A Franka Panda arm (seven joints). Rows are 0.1 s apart.
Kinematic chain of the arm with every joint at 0, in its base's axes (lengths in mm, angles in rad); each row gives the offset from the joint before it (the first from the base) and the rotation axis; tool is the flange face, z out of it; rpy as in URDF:
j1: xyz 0 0 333 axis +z
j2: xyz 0 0 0 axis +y
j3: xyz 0 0 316 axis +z
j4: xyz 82.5 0 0 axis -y
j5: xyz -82.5 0 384 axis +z
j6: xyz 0 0 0 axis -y
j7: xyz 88 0 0 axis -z
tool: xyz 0 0 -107 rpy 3.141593 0 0
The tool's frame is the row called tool.
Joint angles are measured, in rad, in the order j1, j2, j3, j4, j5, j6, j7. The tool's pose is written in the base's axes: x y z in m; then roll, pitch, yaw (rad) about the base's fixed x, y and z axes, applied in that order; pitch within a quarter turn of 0, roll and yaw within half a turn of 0. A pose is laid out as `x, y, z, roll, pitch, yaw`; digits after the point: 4 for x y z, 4 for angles.
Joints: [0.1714 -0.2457 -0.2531 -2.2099 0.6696 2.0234 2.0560]
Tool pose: 0.4902, -0.0106, 0.4967, 2.7389, 0.5500, -2.5359
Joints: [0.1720 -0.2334 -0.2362 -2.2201 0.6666 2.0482 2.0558]
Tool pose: 0.4925, -0.0031, 0.4877, 2.7515, 0.5383, -2.5256
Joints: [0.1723 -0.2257 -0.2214 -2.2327 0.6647 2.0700 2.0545]
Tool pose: 0.4932, 0.0033, 0.4795, 2.7614, 0.5289, -2.5165
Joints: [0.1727 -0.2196 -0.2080 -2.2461 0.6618 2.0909 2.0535]
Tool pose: 0.4932, 0.0090, 0.4716, 2.7712, 0.5194, -2.5077
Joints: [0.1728 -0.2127 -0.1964 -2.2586 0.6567 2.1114 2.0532]
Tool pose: 0.4932, 0.0135, 0.4637, 2.7820, 0.5086, -2.4998
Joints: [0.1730 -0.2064 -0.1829 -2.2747 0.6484 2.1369 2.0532]
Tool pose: 0.4926, 0.0185, 0.4547, 2.7974, 0.4957, -2.4889
